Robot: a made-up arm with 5 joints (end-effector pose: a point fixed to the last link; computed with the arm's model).
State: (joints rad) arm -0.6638 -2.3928 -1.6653 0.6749 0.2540
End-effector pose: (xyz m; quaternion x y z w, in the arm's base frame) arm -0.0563 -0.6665 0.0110 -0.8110 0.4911 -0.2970 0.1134
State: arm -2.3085 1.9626 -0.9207 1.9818 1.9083
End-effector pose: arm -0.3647 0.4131 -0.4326 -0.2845 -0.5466 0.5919 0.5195
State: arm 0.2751 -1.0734 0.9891 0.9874 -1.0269
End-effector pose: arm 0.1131 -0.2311 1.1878 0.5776 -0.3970 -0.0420 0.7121
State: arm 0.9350 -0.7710 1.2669 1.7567 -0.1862
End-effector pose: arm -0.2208 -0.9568 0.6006 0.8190 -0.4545 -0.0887 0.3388
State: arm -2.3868 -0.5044 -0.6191 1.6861 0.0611
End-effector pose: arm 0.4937 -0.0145 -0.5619 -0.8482 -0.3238 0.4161 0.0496
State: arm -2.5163 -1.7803 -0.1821 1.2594 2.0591
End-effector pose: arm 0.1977 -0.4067 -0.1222 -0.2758 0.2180 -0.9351 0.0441
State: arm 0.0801 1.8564 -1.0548 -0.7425 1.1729
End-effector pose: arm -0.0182 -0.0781 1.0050 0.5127 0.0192 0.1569 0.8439
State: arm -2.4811 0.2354 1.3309 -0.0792 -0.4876
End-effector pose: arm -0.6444 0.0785 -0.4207 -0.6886 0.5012 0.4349 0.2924
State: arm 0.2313 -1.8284 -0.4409 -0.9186 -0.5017
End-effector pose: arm 0.0818 0.3571 -0.1934 -0.0921 0.8928 -0.0638 0.4364
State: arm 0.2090 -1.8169 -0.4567 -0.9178 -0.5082
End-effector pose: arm 0.0890 0.3410 -0.2110 -0.1008 0.8871 -0.0805 0.4432
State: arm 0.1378 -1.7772 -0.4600 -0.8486 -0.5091
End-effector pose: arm 0.1389 0.3153 -0.2403 -0.1169 0.8584 -0.1127 0.4866
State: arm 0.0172 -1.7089 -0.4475 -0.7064 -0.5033
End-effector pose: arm 0.2333 0.2808 -0.2660 -0.1469 0.7979 -0.1551 0.5637
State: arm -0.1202 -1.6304 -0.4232 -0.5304 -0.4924
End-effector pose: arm 0.3423 0.2526 -0.2673 -0.1893 0.7141 -0.1901 0.6466
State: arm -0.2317 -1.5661 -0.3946 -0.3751 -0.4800
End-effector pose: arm 0.4275 0.2462 -0.2480 -0.2288 0.6348 -0.2063 0.7086
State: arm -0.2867 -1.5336 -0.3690 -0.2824 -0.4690
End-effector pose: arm 0.4698 0.2575 -0.2280 -0.2474 0.5898 -0.2060 0.7406
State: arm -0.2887 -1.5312 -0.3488 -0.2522 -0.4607
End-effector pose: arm 0.4775 0.2745 -0.2160 -0.2430 0.5825 -0.1978 0.7500
